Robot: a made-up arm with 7 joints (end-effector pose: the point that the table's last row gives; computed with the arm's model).
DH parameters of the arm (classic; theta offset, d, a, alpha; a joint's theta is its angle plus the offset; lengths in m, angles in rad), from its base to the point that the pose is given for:
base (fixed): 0 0.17 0.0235 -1.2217
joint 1: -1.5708 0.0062 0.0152 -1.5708
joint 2: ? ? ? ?
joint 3: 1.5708 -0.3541 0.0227 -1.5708
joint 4: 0 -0.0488 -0.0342 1.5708
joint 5: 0 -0.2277 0.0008 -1.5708
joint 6: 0 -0.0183 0.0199 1.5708
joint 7: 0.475 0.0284 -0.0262 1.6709
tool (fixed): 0.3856 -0.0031 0 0
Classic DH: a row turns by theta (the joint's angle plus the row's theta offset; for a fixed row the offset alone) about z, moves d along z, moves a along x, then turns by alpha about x.
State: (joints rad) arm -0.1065 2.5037 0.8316 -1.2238 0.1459 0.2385 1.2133
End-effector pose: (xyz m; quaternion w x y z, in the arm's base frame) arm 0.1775 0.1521 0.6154 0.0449 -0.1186 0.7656 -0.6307
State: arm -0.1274 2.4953 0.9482 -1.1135 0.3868 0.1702 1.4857
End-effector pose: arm 0.1420 0.1385 0.6375 0.1412 -0.0761 -0.6783 0.7171
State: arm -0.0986 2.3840 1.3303 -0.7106 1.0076 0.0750 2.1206
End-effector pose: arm 0.0357 0.2121 0.6702 0.4901 -0.6005 -0.2210 0.5919
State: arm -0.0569 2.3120 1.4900 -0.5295 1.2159 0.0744 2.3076
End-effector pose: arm 0.0117 0.2843 0.6518 0.5144 -0.7409 -0.0312 0.4308
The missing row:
joint 2: 1.2217 -0.0184 -0.0198 1.5708
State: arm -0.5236 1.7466 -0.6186 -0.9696 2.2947 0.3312 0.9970
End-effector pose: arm 0.2125 0.4633 0.2650 0.3679 -0.0133 0.2748 0.8882
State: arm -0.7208 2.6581 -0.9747 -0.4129 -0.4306 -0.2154 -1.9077
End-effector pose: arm -0.1970 0.3493 0.5479 0.0230 -0.4371 -0.1408 0.8880
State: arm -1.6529 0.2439 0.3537 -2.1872 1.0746 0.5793 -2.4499
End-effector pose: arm 0.2401 -0.0065 0.3838 0.6018 0.0408 0.6631 -0.4433
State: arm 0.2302 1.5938 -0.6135 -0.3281 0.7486 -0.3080 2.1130
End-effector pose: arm -0.0010 0.5307 0.1199 0.0543 0.3086 0.0276 0.9493
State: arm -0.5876 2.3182 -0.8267 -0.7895 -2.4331 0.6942 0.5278
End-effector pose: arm -0.0287 0.4691 0.4934 0.5035 -0.3584 0.2206 0.7546
